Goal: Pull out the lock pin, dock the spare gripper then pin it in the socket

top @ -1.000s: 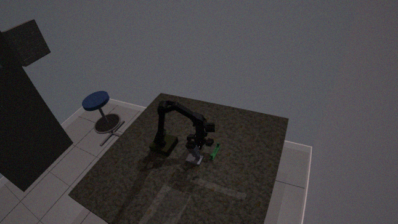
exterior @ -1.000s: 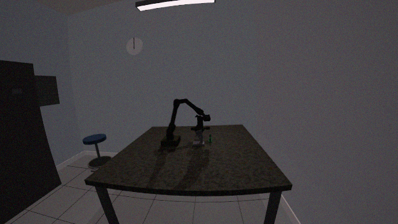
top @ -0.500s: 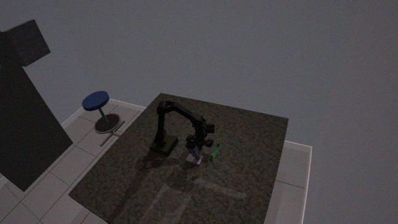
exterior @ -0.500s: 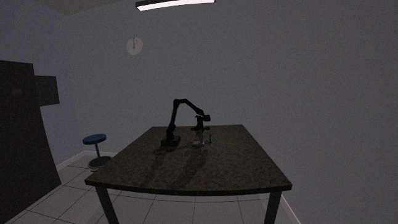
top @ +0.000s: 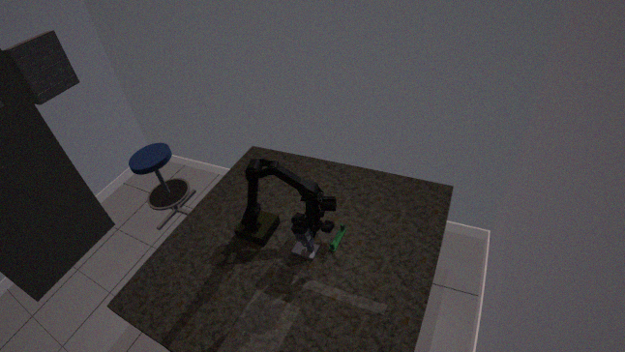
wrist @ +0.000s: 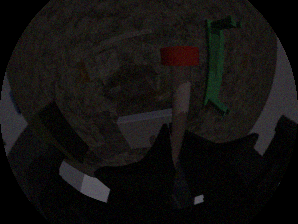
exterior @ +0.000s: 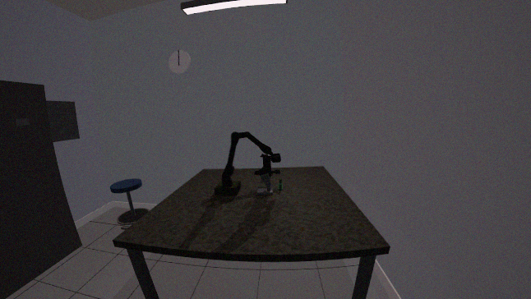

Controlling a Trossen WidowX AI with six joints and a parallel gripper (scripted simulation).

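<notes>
The grey mount lies 10 mm behind my gripper tip and 50 mm to the right of it. Round my gripper tip: spare gripper 20 mm behind, 50 mm to the right, 80 mm above; then green bracket 100 mm ahead, 50 mm to the left, 20 mm below.
</notes>
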